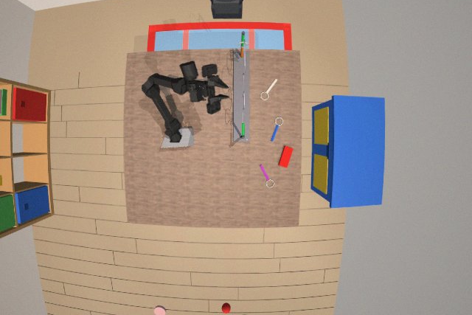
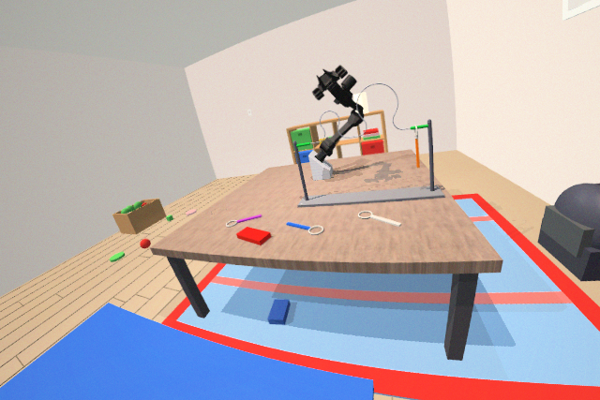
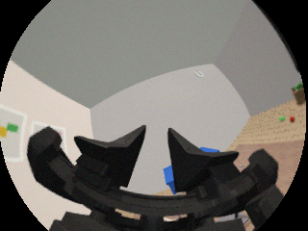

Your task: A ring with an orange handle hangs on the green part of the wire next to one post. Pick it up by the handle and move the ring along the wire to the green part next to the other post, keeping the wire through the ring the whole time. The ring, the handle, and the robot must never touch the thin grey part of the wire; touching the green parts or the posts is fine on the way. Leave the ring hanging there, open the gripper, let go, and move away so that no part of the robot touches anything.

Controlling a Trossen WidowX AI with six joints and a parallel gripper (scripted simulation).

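Now: gripper tip 36 cm to the right of the orange-handled ring, 36 cm above it and 7 cm short of it. Round my gripper tip: red block 58 cm below, 38 cm ahead, 30 cm to the right; then white-handled ring 59 cm below, 25 cm ahead, 16 cm to the left; then blue-handled ring 59 cm below, 31 cm ahead, 9 cm to the right.
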